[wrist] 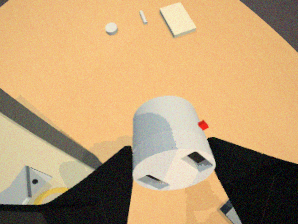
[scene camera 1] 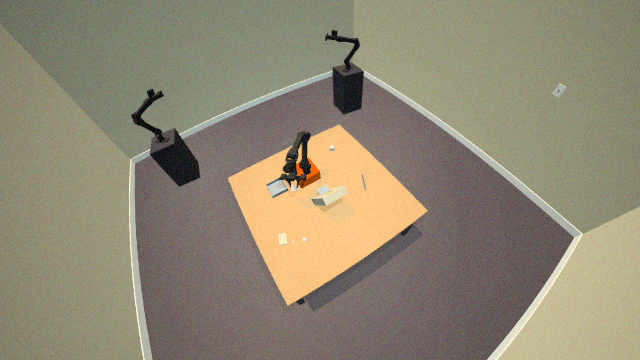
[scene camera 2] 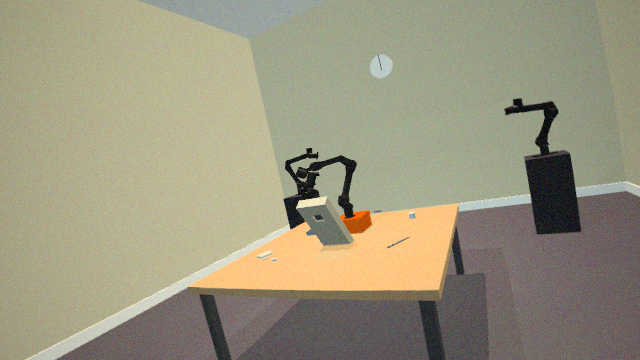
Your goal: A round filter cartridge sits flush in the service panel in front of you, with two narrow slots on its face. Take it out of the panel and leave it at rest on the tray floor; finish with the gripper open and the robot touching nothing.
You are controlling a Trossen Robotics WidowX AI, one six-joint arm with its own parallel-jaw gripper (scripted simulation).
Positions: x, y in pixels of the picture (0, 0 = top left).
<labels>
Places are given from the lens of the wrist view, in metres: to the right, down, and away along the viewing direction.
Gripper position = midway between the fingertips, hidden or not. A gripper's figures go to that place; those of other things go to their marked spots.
my gripper [wrist: 169, 148]: 0.01, 0.02, 0.10
round filter cartridge [wrist: 170, 151]: 0.01, 0.02, 0.07
pale card [wrist: 178, 25]: 0.07, -0.22, 0.40
The marked spots on the pale card and the round filter cartridge are 0.41 m apart.
</labels>
